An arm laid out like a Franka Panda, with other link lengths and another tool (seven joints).
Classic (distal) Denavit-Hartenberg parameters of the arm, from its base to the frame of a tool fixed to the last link. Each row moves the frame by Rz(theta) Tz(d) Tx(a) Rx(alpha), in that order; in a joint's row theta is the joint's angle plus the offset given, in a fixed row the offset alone. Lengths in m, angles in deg.
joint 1: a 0; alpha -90; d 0.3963; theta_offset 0
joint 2: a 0; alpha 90; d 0; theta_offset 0
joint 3: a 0.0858; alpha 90; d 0.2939; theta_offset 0
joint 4: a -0.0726; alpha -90; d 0; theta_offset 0
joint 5: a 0; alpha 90; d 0.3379; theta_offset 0
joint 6: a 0.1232; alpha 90; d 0; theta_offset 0
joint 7: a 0.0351; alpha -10.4; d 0.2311; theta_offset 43
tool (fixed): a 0; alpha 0; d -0.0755; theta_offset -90
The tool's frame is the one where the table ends.
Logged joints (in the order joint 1, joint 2, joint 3, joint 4, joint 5, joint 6, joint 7), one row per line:
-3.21 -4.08 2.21 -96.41 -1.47 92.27 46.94
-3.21 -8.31 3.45 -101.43 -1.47 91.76 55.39
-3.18 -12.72 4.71 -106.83 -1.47 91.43 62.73
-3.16 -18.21 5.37 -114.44 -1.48 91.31 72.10
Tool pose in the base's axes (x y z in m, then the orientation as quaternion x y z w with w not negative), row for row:
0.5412 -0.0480 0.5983 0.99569 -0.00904 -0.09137 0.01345
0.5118 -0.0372 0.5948 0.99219 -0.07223 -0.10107 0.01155
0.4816 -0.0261 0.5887 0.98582 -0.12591 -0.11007 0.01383
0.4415 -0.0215 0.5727 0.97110 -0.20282 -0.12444 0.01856
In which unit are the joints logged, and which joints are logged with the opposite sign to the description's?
The joints are logged in degrees. Opposite sign: none.
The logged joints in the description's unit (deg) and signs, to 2 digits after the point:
-3.21 -4.08 2.21 -96.41 -1.47 92.27 46.94
-3.21 -8.31 3.45 -101.43 -1.47 91.76 55.39
-3.18 -12.72 4.71 -106.83 -1.47 91.43 62.73
-3.16 -18.21 5.37 -114.44 -1.48 91.31 72.10

